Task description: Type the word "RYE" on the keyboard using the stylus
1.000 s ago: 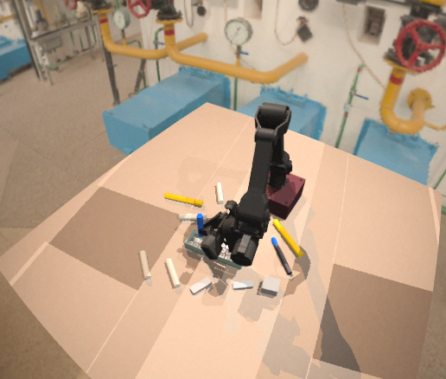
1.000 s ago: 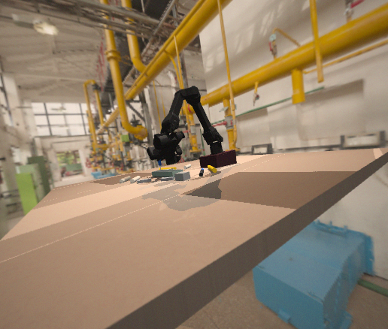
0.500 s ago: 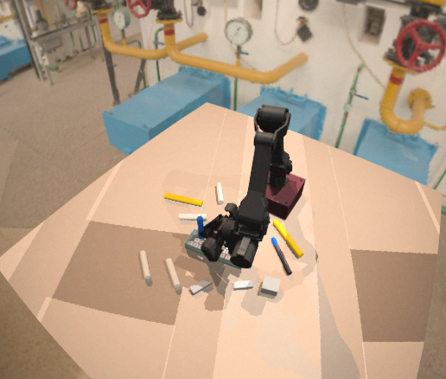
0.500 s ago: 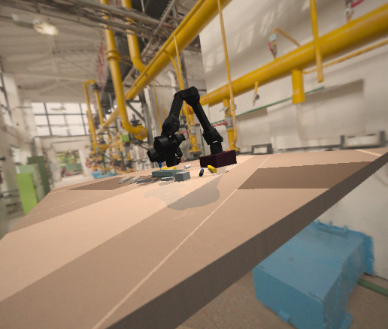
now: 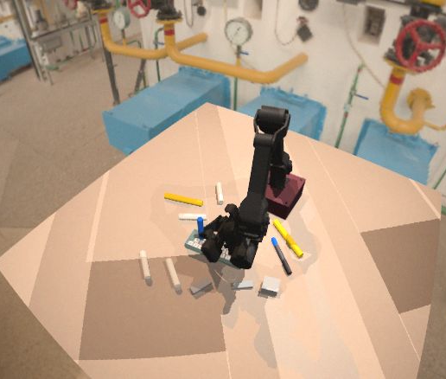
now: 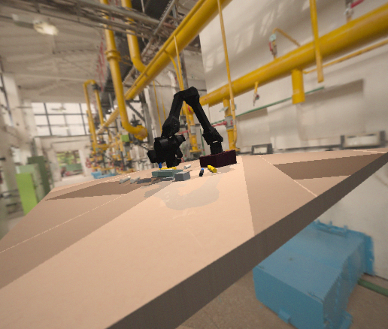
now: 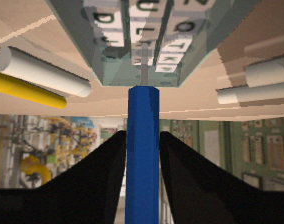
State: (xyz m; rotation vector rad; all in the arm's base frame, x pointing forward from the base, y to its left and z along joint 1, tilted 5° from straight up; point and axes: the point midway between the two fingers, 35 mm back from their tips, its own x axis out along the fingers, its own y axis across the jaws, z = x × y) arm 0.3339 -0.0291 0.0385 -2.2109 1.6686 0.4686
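The grey block lies 26 cm to the left of my gripper tip, 5 cm below it and 1 cm behind it. Also, from my gripper tip: blue stylus: 1 cm below.
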